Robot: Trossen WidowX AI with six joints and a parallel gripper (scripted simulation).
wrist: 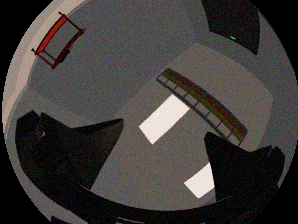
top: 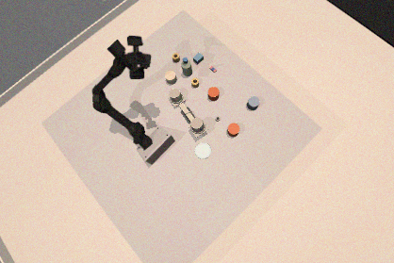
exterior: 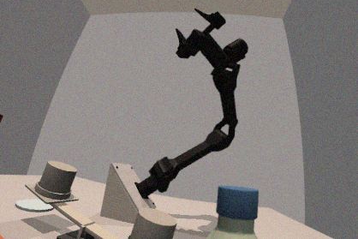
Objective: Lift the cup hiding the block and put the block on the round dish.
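The grey block is 8 cm ahead of my gripper tip, 2 cm to the left of it and 60 cm below it. From my gripper tip the other things lie so: grey cup (6 cm ahead, 25 cm to the right, 53 cm below); tan cup (13 cm ahead, 18 cm to the left, 61 cm below); round white dish (1 cm ahead, 35 cm to the right, 64 cm below).
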